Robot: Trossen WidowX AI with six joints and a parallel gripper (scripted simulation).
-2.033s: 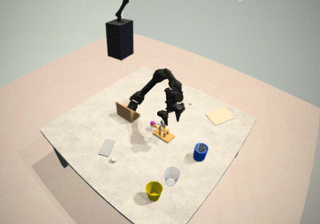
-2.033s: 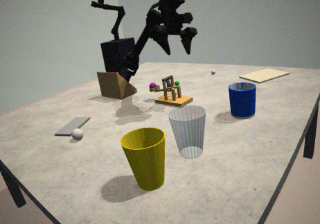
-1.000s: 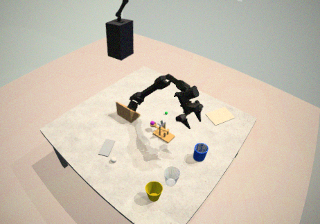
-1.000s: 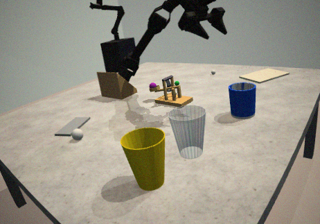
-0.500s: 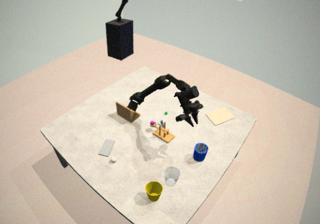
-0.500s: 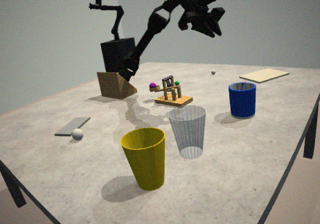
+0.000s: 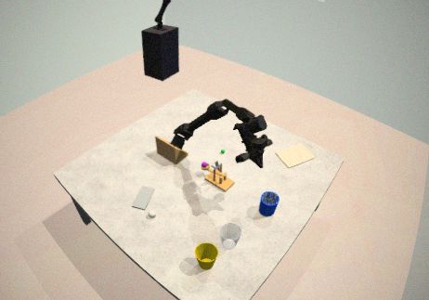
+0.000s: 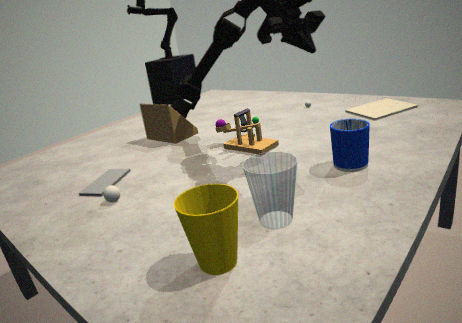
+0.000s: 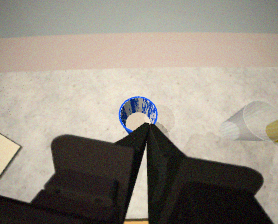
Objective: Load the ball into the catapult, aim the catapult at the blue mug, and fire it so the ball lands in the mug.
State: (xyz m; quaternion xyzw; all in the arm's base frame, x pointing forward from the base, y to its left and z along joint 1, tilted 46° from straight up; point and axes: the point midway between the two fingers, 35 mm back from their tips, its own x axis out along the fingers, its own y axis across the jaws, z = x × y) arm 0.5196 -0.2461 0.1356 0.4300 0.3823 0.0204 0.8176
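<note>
Right now my gripper tip is 340 mm past the purple ball, 210 mm above it and 50 mm to the right of it. Round my gripper tip: blue mug: 240 mm below, 70 mm ahead; then wooden catapult: 270 mm behind, 220 mm below, 60 mm to the left; then clear cup: 280 mm to the right, 240 mm below, 20 mm ahead.
</note>
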